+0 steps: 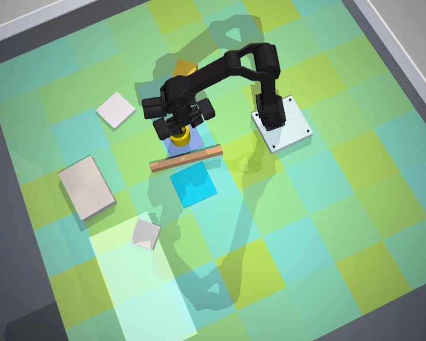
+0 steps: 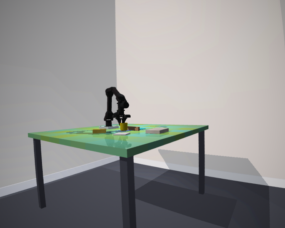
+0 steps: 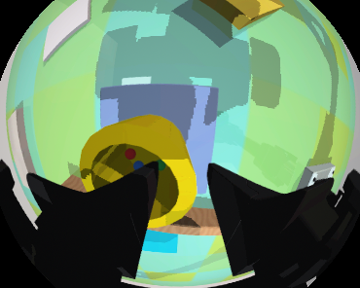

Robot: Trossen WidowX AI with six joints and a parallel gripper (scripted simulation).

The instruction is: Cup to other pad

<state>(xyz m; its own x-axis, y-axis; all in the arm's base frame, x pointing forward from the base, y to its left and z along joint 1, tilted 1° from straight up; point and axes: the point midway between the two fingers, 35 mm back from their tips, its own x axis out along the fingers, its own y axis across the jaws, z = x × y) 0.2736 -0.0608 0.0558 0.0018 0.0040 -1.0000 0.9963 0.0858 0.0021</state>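
The yellow cup is 20 mm ahead of my gripper tip and 10 mm below it. Also, from my gripper tip: blue-violet pad 50 mm below, 30 mm ahead; then brown wooden bar 80 mm to the left, 40 mm below, 30 mm ahead; then yellow block 210 mm to the right, 50 mm behind, 30 mm below.
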